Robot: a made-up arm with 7 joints.
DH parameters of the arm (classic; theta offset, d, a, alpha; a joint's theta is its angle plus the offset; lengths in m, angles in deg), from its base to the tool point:
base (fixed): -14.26 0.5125 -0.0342 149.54
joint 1: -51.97 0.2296 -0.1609 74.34
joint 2: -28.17 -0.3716 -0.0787 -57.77
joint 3: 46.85 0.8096 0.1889 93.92
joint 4: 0 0.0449 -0.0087 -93.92
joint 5: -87.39 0.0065 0.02 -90
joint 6: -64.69 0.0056 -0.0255 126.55
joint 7: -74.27 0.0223 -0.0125 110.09
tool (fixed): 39.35 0.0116 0 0
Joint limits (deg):
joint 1: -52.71..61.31
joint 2: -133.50..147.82
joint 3: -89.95..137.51
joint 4: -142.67..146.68
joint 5: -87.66..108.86
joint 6: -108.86..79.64
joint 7: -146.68..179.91
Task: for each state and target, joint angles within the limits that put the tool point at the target. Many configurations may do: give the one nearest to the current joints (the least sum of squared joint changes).
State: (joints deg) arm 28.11 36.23 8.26 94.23 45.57 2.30 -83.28
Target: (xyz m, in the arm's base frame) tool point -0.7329 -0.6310 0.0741
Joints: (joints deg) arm 32.14 67.10 29.59 96.87 43.02 -3.74 -80.39
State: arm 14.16 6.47 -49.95 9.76 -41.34 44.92 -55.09
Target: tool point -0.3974 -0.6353 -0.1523
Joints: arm 25.36 47.56 -21.50 8.29 -40.03 52.77 -53.62
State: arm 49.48 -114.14 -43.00 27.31 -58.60 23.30 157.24
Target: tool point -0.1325 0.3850 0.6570
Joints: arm 3.36 -126.70 -70.52 36.51 -53.05 12.50 151.84
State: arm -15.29 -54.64 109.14 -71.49 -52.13 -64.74 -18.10
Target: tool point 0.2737 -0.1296 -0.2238
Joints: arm -8.66 -41.97 127.25 -61.76 -50.85 -55.20 -19.33
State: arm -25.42 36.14 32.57 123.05 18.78 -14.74 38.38
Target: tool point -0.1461 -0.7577 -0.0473
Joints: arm -29.96 57.71 -34.29 95.71 22.65 -6.09 48.77
